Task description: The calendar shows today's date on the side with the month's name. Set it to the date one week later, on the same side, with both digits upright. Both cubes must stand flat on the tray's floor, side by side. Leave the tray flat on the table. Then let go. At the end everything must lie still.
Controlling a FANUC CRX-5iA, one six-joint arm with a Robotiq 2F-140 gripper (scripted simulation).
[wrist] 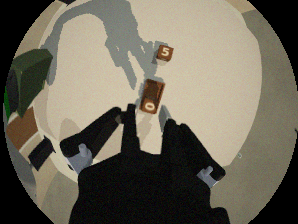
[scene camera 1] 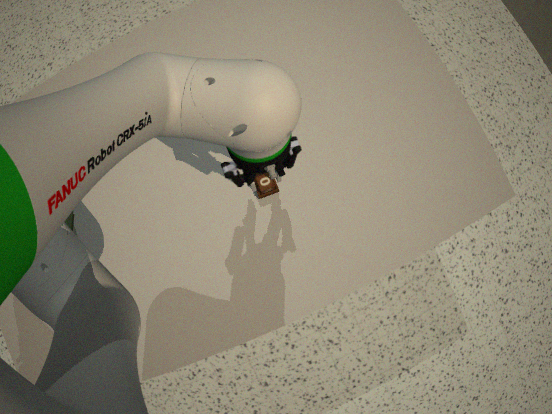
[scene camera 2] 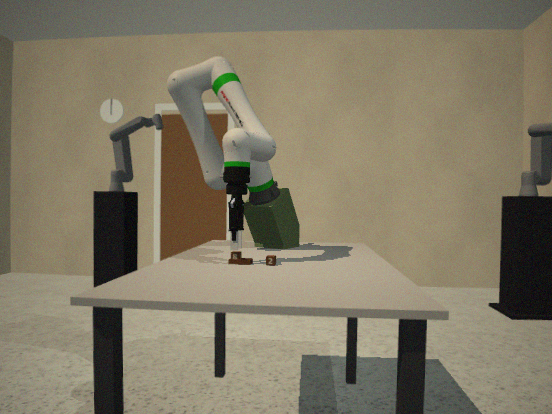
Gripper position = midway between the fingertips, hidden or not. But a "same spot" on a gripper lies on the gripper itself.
Labels:
gripper: wrist; scene camera 1; scene camera 2 236,249
same spot on gripper: (scene camera 1: 230,171) = (wrist: 71,167)

